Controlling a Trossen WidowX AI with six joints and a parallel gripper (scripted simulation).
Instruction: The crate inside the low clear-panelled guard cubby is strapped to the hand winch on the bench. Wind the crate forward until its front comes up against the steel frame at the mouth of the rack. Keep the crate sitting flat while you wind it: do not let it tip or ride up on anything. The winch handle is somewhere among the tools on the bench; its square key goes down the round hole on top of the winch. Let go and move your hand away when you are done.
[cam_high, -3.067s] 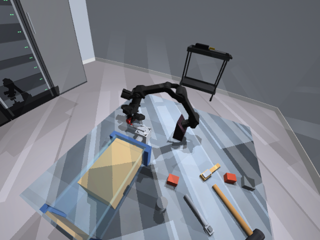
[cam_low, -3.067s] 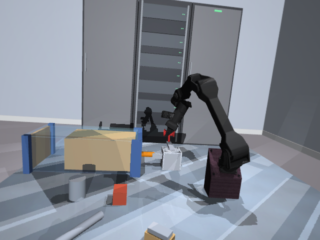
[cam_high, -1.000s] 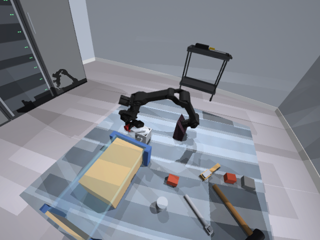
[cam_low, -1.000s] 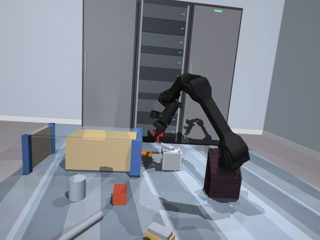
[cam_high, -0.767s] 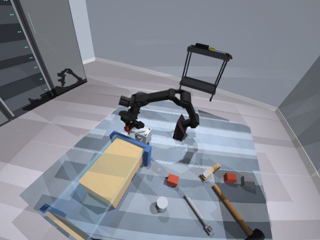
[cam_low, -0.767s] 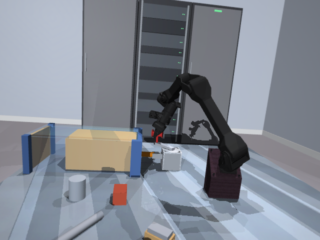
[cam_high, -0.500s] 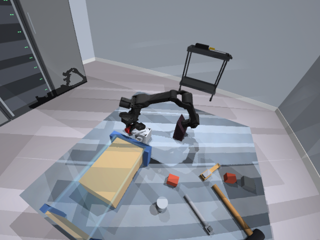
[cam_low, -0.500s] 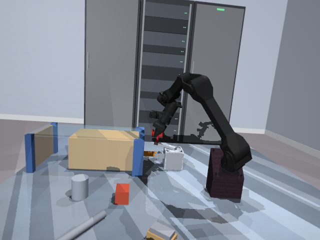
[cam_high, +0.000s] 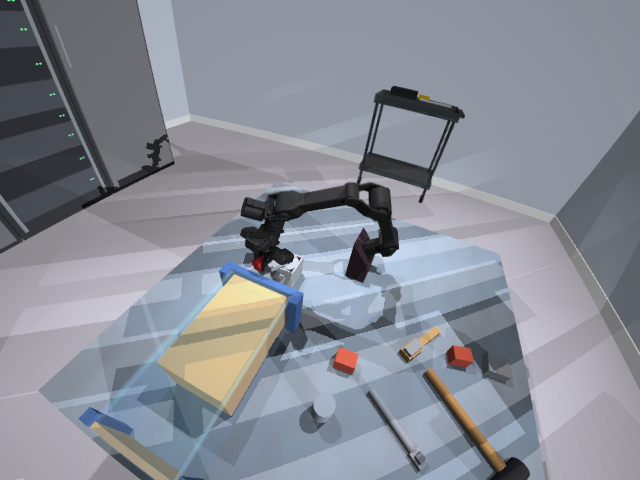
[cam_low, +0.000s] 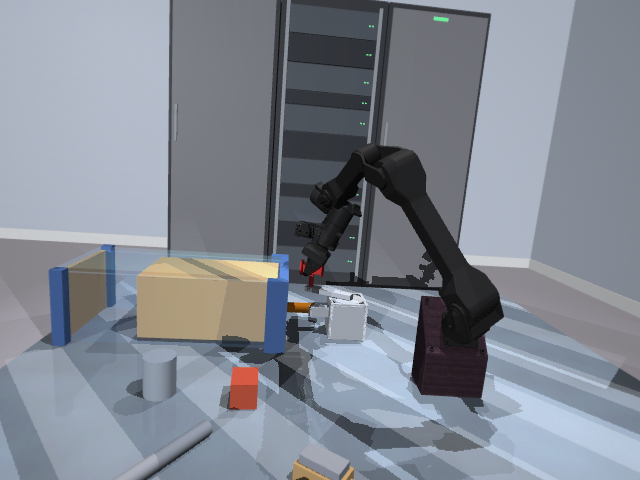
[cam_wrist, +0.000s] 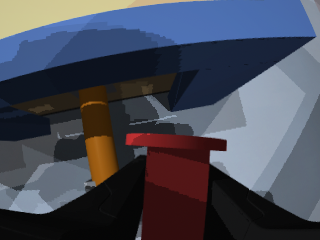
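Right now the red knob is 2 cm behind my gripper tip. Round my gripper tip: crank handle (5 cm behind, 3 cm below, 2 cm to the left); then grey winch (12 cm behind, 10 cm below, 3 cm to the left); then frame (5 cm to the left, 5 cm ahead, 3 cm below).
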